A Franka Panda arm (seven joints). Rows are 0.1 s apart.
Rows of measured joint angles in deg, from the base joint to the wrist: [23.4 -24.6 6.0 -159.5 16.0 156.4 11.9]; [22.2 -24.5 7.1 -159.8 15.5 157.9 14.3]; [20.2 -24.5 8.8 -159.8 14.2 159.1 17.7]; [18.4 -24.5 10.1 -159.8 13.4 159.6 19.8]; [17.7 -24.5 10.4 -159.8 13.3 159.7 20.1]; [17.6 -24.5 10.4 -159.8 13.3 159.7 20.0]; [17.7 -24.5 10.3 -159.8 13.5 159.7 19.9]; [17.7 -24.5 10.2 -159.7 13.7 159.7 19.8]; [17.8 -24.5 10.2 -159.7 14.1 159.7 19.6]
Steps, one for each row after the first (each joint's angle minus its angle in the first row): [-1.2 0.1 1.1 -0.3 -0.5 1.5 2.4]; [-3.2 0.1 2.8 -0.3 -1.8 2.7 5.8]; [-5.0 0.1 4.1 -0.3 -2.6 3.2 7.9]; [-5.7 0.1 4.4 -0.3 -2.7 3.3 8.2]; [-5.8 0.1 4.4 -0.3 -2.7 3.3 8.1]; [-5.7 0.1 4.3 -0.3 -2.5 3.3 8.0]; [-5.7 0.1 4.2 -0.2 -2.3 3.3 7.9]; [-5.6 0.1 4.2 -0.2 -1.9 3.3 7.7]
